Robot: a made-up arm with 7 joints. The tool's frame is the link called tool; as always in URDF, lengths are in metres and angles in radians. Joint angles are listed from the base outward. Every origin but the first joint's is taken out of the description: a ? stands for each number. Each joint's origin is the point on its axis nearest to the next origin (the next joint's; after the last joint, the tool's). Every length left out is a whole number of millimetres.
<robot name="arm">
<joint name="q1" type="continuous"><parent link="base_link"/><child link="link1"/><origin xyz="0 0 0.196" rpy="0 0 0"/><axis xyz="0 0 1"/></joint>
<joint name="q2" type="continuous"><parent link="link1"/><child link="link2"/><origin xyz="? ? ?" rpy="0 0 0"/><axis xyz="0 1 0"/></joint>
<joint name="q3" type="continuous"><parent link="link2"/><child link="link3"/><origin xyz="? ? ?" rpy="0 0 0"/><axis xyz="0 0 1"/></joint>
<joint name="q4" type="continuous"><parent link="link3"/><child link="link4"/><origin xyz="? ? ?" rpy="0 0 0"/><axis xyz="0 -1 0"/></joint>
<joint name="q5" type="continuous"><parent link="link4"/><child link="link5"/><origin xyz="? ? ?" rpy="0 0 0"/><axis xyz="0 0 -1"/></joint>
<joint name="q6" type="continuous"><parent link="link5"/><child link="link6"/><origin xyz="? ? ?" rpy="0 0 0"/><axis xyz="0 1 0"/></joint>
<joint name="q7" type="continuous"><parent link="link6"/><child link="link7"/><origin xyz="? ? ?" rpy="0 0 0"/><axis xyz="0 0 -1"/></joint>
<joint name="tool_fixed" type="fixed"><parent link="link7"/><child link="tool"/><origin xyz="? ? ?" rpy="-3.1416 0 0"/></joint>
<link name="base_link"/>
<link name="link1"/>
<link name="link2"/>
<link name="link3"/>
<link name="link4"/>
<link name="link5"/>
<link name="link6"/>
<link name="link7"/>
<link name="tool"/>
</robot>
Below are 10 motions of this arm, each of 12 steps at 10 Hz.
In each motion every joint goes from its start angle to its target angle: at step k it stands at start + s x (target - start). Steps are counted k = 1, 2, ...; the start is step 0. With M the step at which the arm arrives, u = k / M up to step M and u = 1 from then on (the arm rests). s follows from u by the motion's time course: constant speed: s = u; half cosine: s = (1 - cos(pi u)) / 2; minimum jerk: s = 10 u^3 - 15 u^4 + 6 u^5.
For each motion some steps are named. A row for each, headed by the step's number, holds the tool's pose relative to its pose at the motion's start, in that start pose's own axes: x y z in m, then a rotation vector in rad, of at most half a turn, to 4 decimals.
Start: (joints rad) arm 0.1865 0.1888 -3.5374 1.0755 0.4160 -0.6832 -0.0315
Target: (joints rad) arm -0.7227 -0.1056 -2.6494 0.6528 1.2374 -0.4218 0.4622
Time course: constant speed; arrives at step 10
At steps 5, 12:
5: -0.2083 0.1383 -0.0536 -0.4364 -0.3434 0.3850
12: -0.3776 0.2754 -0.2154 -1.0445 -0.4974 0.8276

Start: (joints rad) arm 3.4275 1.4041 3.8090 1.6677 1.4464 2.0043 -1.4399
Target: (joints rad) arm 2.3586 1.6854 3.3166 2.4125 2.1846 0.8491 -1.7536
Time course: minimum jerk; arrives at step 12
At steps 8, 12:
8: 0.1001 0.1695 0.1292 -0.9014 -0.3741 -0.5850
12: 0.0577 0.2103 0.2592 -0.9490 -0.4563 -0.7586

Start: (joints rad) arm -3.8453 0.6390 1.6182 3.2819 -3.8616 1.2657 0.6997
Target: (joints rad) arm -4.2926 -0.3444 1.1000 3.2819 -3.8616 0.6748 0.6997
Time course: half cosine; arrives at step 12
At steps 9, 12:
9: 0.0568 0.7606 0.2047 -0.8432 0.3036 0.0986
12: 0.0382 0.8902 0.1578 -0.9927 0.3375 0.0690

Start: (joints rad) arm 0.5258 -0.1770 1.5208 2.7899 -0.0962 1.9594 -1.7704
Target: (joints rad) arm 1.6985 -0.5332 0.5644 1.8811 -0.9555 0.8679 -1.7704
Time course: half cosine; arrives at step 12
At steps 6, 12:
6: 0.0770 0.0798 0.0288 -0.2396 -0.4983 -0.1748
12: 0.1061 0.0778 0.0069 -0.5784 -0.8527 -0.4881

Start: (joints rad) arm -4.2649 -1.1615 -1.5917 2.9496 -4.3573 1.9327 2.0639
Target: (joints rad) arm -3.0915 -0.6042 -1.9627 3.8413 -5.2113 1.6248 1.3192
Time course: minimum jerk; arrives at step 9
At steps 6, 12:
6: 0.2383 -0.0556 0.3085 -0.1588 0.3467 -0.5133
12: 0.2121 -0.0098 0.3571 -0.1674 0.3245 -0.7773

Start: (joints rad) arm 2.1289 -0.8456 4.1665 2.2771 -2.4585 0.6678 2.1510
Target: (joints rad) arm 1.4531 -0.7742 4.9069 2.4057 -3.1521 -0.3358 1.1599
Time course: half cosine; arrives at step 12
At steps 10, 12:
10: 0.3493 0.1257 -0.0829 0.5016 0.4041 -1.2515
12: 0.3700 0.1390 -0.0963 0.5159 0.4362 -1.3611

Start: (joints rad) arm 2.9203 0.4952 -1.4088 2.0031 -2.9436 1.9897 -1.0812
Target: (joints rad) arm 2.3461 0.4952 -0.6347 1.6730 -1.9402 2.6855 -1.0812
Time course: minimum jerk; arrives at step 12
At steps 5, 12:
5: 0.0301 -0.0549 -0.1351 0.1786 0.2972 -0.2109
12: -0.0061 -0.2257 -0.3667 0.3353 0.6101 -0.9478

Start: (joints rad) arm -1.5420 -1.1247 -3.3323 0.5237 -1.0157 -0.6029 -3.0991
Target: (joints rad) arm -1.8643 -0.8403 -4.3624 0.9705 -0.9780 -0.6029 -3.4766
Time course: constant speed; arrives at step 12
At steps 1, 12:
1: 0.0074 -0.0586 -0.0214 0.1069 -0.0100 0.0184
12: 0.3733 -0.3215 -0.5400 1.1511 0.3699 0.2983

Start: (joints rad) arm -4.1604 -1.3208 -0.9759 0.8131 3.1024 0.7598 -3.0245
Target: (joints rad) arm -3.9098 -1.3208 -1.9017 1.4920 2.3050 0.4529 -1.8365
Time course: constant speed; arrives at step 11
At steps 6, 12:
6: 0.1466 0.3230 -0.0020 -0.2310 0.0762 0.2780
12: 0.2892 0.5714 -0.1569 -0.5402 0.1287 0.3599

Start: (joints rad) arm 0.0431 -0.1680 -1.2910 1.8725 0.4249 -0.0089 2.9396
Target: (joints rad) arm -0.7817 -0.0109 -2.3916 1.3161 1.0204 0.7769 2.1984
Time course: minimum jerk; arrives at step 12
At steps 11, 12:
11: -0.0674 -0.6253 -0.8938 1.3350 0.3212 0.1353
12: -0.0669 -0.6231 -0.9003 1.3391 0.3179 0.1384

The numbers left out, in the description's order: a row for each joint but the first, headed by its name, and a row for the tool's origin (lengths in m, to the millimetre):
q2: 0 0 0
q3: 0 0 0.23
q4: 0.051 0 0
q5: 0.117 0 -0.518
q6: 0 0 0
q7: 0.101 0 -0.128
tool: 0 0 0

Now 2 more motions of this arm.
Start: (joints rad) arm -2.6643 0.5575 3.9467 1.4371 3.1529 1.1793 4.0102
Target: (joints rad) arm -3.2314 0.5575 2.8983 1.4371 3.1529 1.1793 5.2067
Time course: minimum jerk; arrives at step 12
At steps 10, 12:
10: 0.8592 0.0260 -0.2152 -0.1239 0.4257 -0.2879
12: 0.8825 -0.0007 -0.2231 -0.1132 0.4383 -0.3008

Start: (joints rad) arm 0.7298 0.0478 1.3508 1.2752 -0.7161 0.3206 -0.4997
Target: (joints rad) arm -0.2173 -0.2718 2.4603 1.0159 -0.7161 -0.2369 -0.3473
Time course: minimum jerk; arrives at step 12
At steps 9, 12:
9: 0.0650 -0.2646 0.0347 0.1354 0.3176 -0.1514
12: 0.0581 -0.3063 0.0413 0.1883 0.3483 -0.1431

